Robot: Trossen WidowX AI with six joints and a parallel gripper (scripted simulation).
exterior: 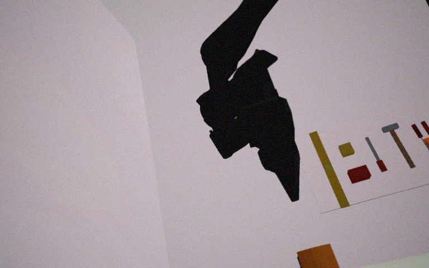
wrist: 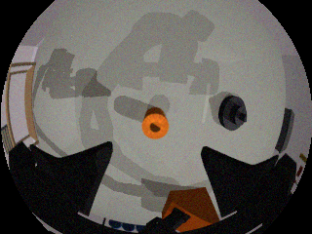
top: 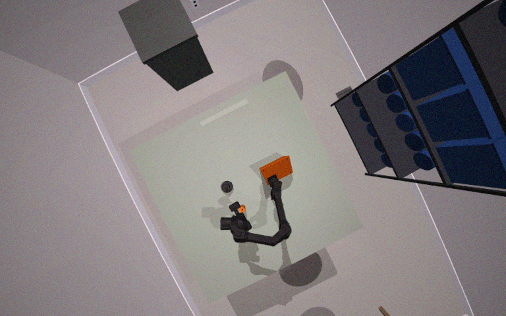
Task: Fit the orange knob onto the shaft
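Right now the orange knob is 100 mm below my gripper tip. Also, from my gripper tip: dark round pedestal 30 mm ahead, 180 mm to the right, 100 mm below.
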